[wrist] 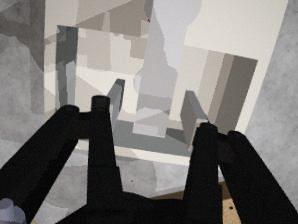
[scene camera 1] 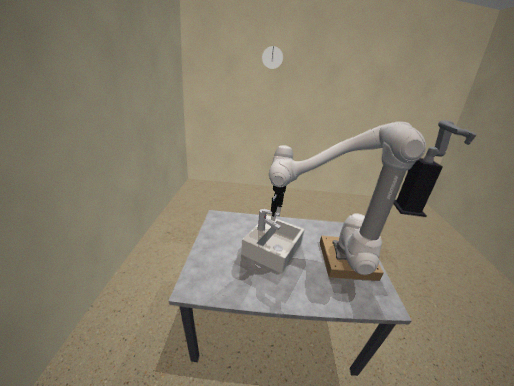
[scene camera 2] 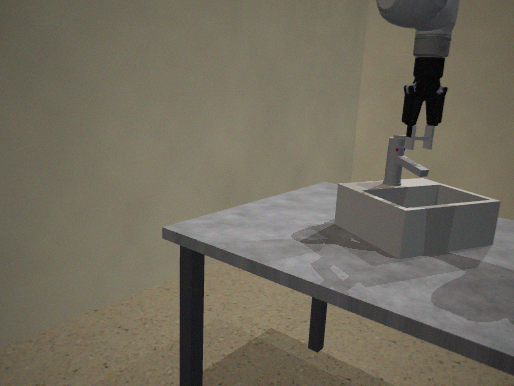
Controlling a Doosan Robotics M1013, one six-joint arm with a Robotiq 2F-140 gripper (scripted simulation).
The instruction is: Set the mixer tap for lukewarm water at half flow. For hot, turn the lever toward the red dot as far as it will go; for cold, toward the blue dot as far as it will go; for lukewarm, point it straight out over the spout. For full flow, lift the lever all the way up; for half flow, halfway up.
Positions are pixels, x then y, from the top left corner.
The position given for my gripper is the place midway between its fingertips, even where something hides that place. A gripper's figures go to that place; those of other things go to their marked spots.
Labels:
My gripper (wrist: 153, 97): 0.22 m from the lens. A white basin (wrist: 79, 63): 0.46 m from the lens.

